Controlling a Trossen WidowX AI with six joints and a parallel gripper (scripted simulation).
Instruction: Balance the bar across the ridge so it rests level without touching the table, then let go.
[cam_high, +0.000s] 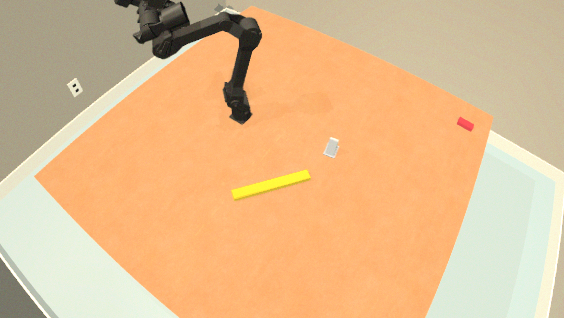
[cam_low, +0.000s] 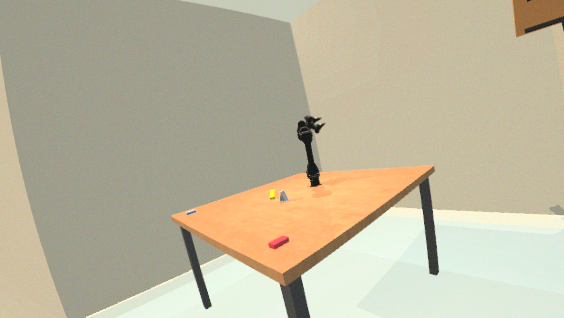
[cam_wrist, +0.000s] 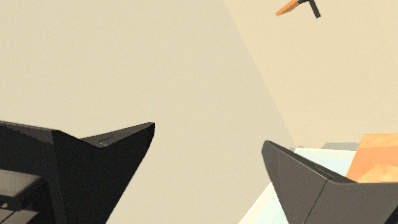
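The yellow bar is 550 mm ahead of my gripper tip, 120 mm to the right of it and 440 mm below it. Also, from my gripper tip: red block 1030 mm ahead, 560 mm to the left, 440 mm below; blue piece 1030 mm ahead, 440 mm to the right, 440 mm below.
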